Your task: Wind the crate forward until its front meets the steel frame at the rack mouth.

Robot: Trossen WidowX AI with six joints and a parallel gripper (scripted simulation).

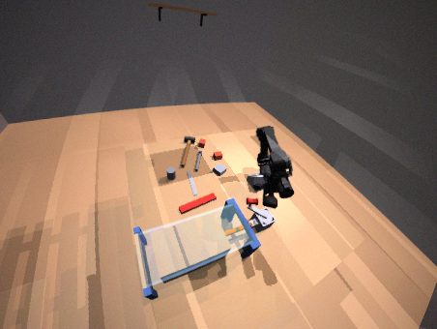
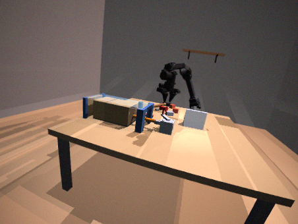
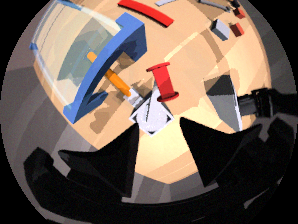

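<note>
Now: gripper tip 3 cm short of the red grip, 4 cm to the left of it and 7 cm above it. Round my gripper tip: blue frame (12 cm ahead, 5 cm to the left, 10 cm below); grey winch (5 cm behind, 3 cm to the left, 18 cm below); winch handle (1 cm to the right, 10 cm below).
</note>
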